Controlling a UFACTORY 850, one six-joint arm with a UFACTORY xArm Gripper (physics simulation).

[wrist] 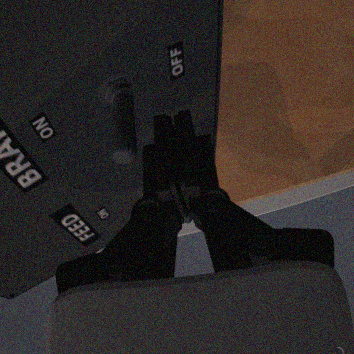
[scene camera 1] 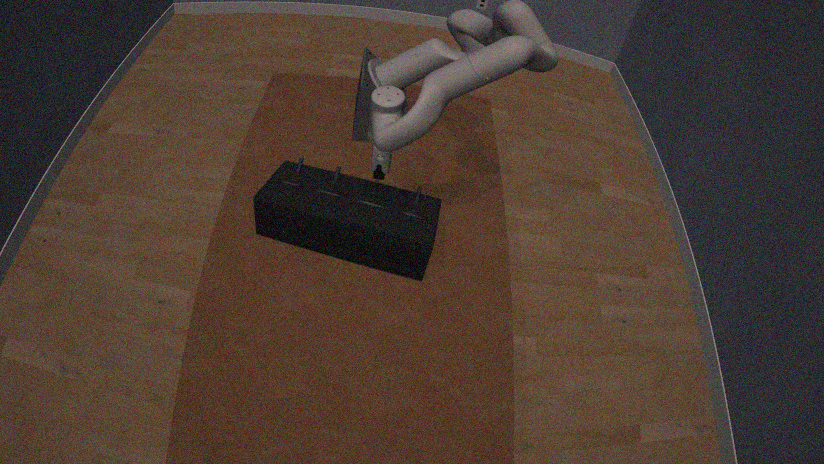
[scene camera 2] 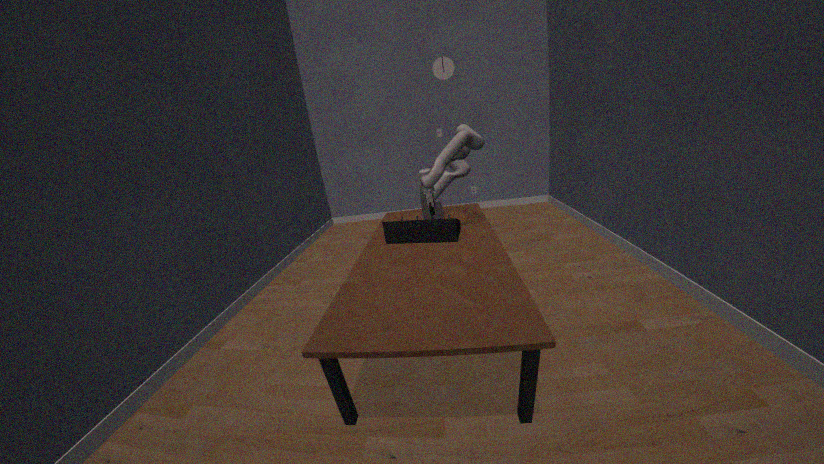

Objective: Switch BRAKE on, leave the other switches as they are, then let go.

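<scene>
The black switch box (scene camera 1: 345, 230) (scene camera 2: 420, 231) (wrist: 60, 45) stands on the table. In the wrist view, the BRAKE label (wrist: 21, 167) is partly cut off at the left edge, with an ON label (wrist: 43, 127) beside it and an OFF label (wrist: 176, 60) near the box's far edge. The BRAKE lever (wrist: 125, 120) shows between these labels; its exact lean is hard to tell. It cannot be made out in the scene views. My gripper (scene camera 1: 378, 176) (scene camera 2: 431, 212) (wrist: 177, 131) is shut and empty. Its fingertips are on the OFF side of the lever, with a small gap showing.
Other switch levers stand at the left (scene camera 1: 299, 165), beside it (scene camera 1: 337, 174), and at the right end (scene camera 1: 418, 194) of the box. The FEED label (wrist: 76, 225) and a small ON label (wrist: 102, 213) show near my left finger. The table (scene camera 1: 345, 357) (scene camera 2: 429, 305) carries the box.
</scene>
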